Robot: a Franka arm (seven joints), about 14 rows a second.
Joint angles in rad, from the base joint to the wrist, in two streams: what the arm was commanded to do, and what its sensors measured. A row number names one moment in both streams.
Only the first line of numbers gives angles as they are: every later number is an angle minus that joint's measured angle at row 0.
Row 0, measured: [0.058 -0.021 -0.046 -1.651 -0.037 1.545 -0.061]
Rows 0 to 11, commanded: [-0.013 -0.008 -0.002 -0.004 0.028 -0.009 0.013]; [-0.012 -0.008 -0.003 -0.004 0.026 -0.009 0.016]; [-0.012 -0.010 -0.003 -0.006 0.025 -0.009 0.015]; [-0.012 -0.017 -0.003 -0.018 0.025 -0.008 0.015]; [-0.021 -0.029 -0.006 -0.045 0.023 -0.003 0.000]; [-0.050 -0.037 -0.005 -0.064 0.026 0.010 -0.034]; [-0.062 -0.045 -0.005 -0.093 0.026 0.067 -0.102]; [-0.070 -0.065 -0.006 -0.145 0.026 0.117 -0.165]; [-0.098 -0.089 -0.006 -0.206 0.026 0.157 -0.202]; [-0.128 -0.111 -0.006 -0.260 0.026 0.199 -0.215]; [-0.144 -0.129 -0.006 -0.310 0.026 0.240 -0.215]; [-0.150 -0.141 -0.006 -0.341 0.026 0.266 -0.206]
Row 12, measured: [-0.126 -0.063 -0.007 -0.213 0.000 0.192 -0.185]
